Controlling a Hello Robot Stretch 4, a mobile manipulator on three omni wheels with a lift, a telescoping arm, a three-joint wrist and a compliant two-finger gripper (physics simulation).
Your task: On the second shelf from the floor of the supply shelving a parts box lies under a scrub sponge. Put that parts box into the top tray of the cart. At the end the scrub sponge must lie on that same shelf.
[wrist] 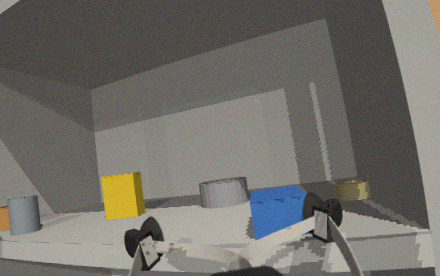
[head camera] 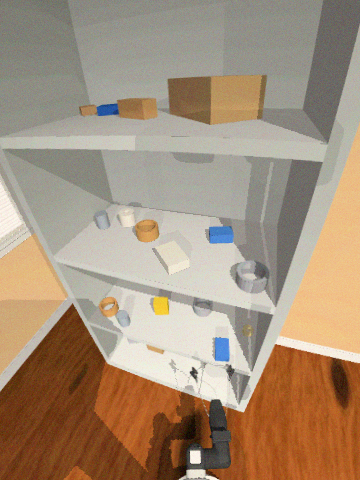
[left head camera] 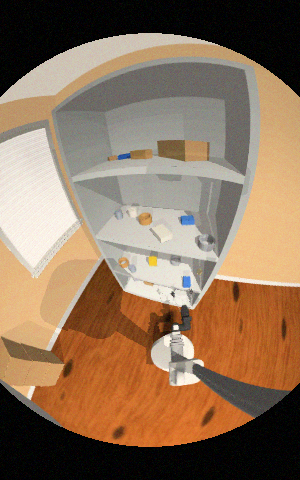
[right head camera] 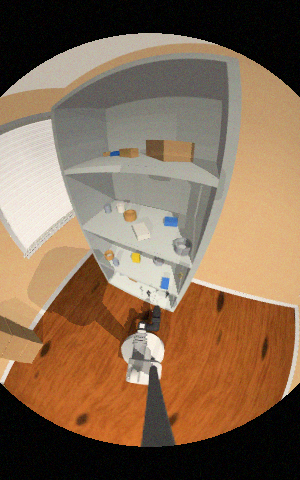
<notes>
The pictures show: my gripper, a yellow scrub sponge and a cream box.
</notes>
